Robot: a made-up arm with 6 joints. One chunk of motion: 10 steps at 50 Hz.
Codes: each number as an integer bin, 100 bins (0 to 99) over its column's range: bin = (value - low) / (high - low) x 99, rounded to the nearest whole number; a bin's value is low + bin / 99 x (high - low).
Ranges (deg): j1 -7..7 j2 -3..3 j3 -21..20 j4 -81..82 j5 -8..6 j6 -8..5
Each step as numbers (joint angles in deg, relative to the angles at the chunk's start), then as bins.
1 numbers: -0.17 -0.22 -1.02 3.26 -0.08 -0.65
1 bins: 48 46 48 51 56 56
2 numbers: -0.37 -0.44 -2.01 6.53 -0.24 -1.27
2 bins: 47 42 46 53 55 51
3 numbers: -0.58 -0.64 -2.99 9.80 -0.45 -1.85
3 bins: 45 39 43 55 53 47
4 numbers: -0.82 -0.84 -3.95 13.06 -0.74 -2.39
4 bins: 44 36 41 57 51 43
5 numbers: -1.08 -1.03 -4.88 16.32 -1.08 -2.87
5 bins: 42 33 39 59 49 39
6 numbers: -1.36 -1.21 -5.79 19.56 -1.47 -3.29
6 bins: 40 30 37 61 46 36
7 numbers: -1.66 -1.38 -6.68 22.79 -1.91 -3.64
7 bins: 38 27 35 63 43 33
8 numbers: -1.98 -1.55 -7.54 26.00 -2.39 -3.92
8 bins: 35 24 33 65 40 31
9 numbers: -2.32 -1.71 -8.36 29.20 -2.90 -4.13
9 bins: 33 21 31 67 36 29
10 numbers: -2.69 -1.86 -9.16 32.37 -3.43 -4.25
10 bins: 30 19 29 69 32 29
